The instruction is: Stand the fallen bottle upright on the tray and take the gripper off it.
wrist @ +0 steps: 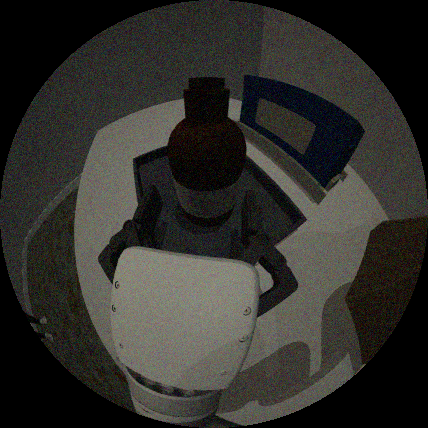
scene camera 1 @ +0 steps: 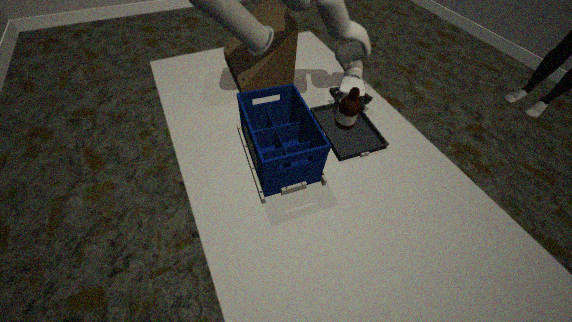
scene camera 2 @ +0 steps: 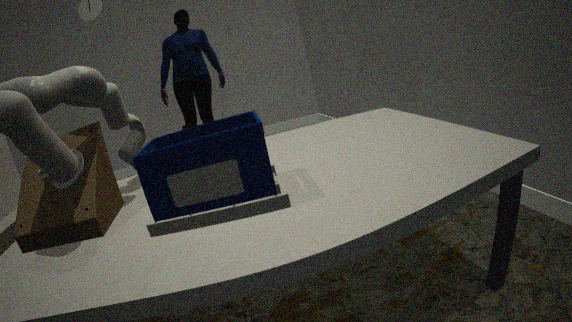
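Where they show: gripper, fingertip midpoint: [wrist: 199,195]; arm's base at its link origin: [scene camera 1: 261,42] [scene camera 2: 67,170].
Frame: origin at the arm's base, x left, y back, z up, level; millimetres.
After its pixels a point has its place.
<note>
The brown bottle [scene camera 1: 348,112] @[x 145, y -406, z -80 mm] [wrist: 207,155] @[x 188, y -352, z -63 mm] with a pale label stands upright on the dark tray [scene camera 1: 363,142] @[x 176, y -492, z -163 mm] [wrist: 156,175] @[x 210, y -481, z -163 mm], towards the tray's end nearest the arm. My gripper [scene camera 1: 351,99] @[x 193, y -359, z -110 mm] [wrist: 199,195] @[x 193, y -359, z -110 mm] is open and holds nothing. Its fingers are spread wide, one to each side of the bottle, low over the tray; in the wrist view the bottle stands ahead of the palm. Whether the fingertips still reach alongside the bottle is hard to tell in the dim picture. In scene camera 2 the tray and the gripper are hidden behind the crate.
A tall blue crate [scene camera 1: 295,172] @[x -143, y -546, z -78 mm] [scene camera 2: 200,150] @[x -220, y -410, z -16 mm] [wrist: 340,135] @[x -18, y -303, z -37 mm] with compartments stands beside the tray, within low pale rails [scene camera 2: 220,215] @[x -231, y -412, z -151 mm]. A brown wooden pedestal [scene camera 1: 272,65] @[x -3, y -106, z -38 mm] [scene camera 2: 107,205] @[x -37, y -103, z -122 mm] stands at the arm's base. A person [scene camera 2: 190,60] stands beyond the table [scene camera 1: 400,225] @[x 79, y -788, z -168 mm].
</note>
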